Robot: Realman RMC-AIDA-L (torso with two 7-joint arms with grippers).
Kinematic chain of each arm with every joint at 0, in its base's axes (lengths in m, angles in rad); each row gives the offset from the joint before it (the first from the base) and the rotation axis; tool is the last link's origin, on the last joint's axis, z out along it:
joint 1: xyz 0 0 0.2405 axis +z
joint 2: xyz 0 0 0 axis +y
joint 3: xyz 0 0 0.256 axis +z
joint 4: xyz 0 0 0 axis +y
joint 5: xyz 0 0 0.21 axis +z
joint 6: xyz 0 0 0 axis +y
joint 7: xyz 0 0 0.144 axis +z
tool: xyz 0 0 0
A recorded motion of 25 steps. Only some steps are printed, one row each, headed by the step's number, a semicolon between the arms.
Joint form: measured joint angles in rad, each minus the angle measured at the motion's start. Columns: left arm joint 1, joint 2, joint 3, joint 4, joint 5, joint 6, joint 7; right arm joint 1, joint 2, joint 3, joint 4, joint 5, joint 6, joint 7.
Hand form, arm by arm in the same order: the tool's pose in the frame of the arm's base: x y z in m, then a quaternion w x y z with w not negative. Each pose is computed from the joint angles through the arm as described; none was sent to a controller.
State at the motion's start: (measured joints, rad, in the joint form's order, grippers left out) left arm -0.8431 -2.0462 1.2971 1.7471 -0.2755 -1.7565 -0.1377; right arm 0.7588 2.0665 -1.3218 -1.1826 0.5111 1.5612 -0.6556
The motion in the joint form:
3: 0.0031 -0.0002 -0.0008 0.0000 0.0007 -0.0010 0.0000; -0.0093 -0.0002 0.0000 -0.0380 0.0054 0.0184 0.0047
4: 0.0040 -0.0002 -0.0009 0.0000 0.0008 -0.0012 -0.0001; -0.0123 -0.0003 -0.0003 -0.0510 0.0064 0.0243 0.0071
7: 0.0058 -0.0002 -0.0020 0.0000 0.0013 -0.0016 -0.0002; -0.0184 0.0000 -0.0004 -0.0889 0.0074 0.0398 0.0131
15: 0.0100 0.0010 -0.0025 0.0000 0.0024 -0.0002 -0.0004; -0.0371 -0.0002 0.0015 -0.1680 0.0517 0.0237 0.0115
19: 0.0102 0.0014 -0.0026 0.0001 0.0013 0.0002 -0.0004; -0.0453 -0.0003 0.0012 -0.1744 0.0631 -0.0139 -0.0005
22: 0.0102 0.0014 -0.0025 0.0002 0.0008 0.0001 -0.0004; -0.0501 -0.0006 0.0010 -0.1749 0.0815 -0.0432 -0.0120
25: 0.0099 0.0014 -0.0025 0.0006 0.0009 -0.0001 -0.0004; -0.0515 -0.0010 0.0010 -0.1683 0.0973 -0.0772 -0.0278
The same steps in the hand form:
3: -0.0638 0.3814 0.0930 0.40094 -0.78903 -0.46278 0.05016; 0.1628 0.3782 0.0014 0.15827 -0.92370 0.28980 -0.19430
4: -0.0642 0.3814 0.0930 0.40093 -0.78874 -0.46325 0.05039; 0.1614 0.3776 0.0027 0.15945 -0.92412 0.28859 -0.19310
7: -0.0651 0.3813 0.0933 0.40110 -0.78794 -0.46445 0.05063; 0.1565 0.3764 0.0068 0.16418 -0.92568 0.28335 -0.18942
15: -0.0668 0.3814 0.0939 0.40228 -0.78642 -0.46595 0.05095; 0.1411 0.3772 0.0137 0.17931 -0.93551 0.26320 -0.15297
19: -0.0668 0.3814 0.0940 0.40209 -0.78658 -0.46589 0.05064; 0.1394 0.3806 0.0143 0.19083 -0.93788 0.25469 -0.13820
22: -0.0667 0.3814 0.0939 0.40188 -0.78672 -0.46583 0.05061; 0.1372 0.3830 0.0139 0.19600 -0.94057 0.24806 -0.12403
25: -0.0665 0.3813 0.0939 0.40196 -0.78680 -0.46564 0.05051; 0.1353 0.3864 0.0131 0.20204 -0.94300 0.24002 -0.11101

